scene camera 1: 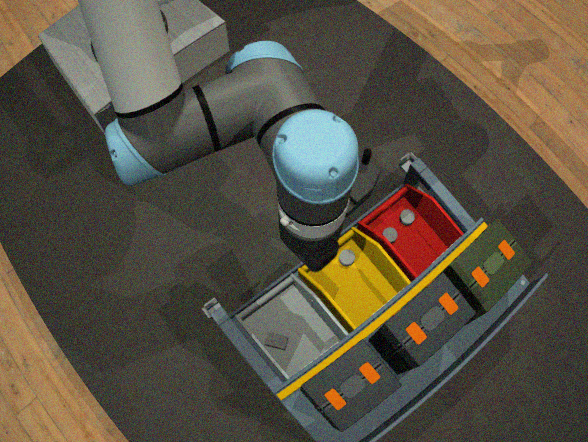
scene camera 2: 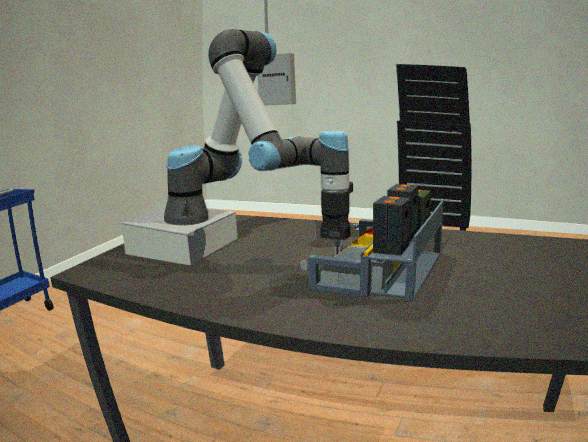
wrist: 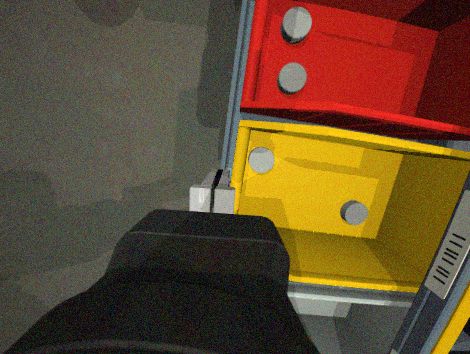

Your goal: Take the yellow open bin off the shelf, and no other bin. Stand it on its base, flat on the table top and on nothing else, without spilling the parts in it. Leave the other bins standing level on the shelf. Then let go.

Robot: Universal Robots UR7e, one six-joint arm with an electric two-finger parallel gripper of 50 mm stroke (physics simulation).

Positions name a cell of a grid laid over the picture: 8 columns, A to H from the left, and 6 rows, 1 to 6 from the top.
Labels:
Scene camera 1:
my gripper: E4
yellow open bin: E4
red bin: F4
grey bin: D5
yellow strip: F5
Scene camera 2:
my gripper: E4
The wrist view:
my gripper: D4
yellow open bin: G4
red bin: G2
round grey part: E2

